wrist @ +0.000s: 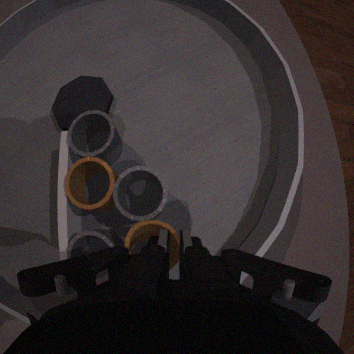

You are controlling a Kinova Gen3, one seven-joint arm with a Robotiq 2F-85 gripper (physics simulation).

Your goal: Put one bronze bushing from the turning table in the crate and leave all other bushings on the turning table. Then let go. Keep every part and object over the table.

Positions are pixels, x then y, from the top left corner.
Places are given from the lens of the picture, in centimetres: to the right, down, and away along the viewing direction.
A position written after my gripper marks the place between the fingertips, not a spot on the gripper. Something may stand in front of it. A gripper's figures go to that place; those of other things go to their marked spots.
my gripper (174,242): 0, 5, 16
grey turning table (208,101): 3, -7, 22
